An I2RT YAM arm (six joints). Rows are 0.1 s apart.
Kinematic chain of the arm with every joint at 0, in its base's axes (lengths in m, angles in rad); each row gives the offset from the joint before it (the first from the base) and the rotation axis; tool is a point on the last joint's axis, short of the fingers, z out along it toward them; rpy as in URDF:
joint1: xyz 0 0 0.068 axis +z
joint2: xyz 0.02 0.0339 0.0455 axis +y
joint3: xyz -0.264 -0.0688 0 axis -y
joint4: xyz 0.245 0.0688 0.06 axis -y
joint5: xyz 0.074 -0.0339 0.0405 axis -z
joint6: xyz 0.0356 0 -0.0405 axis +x
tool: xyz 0 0 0 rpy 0 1.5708 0
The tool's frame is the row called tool.
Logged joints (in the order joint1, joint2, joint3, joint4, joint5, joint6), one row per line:
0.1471 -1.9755 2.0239 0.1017 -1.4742 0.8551
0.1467 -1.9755 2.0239 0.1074 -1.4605 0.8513
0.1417 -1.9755 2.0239 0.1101 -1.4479 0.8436
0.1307 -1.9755 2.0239 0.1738 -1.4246 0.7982
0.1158 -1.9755 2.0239 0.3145 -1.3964 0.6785
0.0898 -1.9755 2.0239 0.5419 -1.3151 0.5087
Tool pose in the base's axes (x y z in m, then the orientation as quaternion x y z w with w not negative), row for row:
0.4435 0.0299 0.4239 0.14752 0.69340 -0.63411 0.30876
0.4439 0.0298 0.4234 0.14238 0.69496 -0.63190 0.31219
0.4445 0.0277 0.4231 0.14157 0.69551 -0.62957 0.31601
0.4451 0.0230 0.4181 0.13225 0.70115 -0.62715 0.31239
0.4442 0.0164 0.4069 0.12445 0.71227 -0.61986 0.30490
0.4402 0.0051 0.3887 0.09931 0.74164 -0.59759 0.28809
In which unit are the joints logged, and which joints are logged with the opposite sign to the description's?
The joints are logged in radians. Opposite sign: joint2, joint4, joint5, joint6.
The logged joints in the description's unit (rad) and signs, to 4 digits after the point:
0.1471 1.9755 2.0239 -0.1017 1.4742 -0.8551
0.1467 1.9755 2.0239 -0.1074 1.4605 -0.8513
0.1417 1.9755 2.0239 -0.1101 1.4479 -0.8436
0.1307 1.9755 2.0239 -0.1738 1.4246 -0.7982
0.1158 1.9755 2.0239 -0.3145 1.3964 -0.6785
0.0898 1.9755 2.0239 -0.5419 1.3151 -0.5087

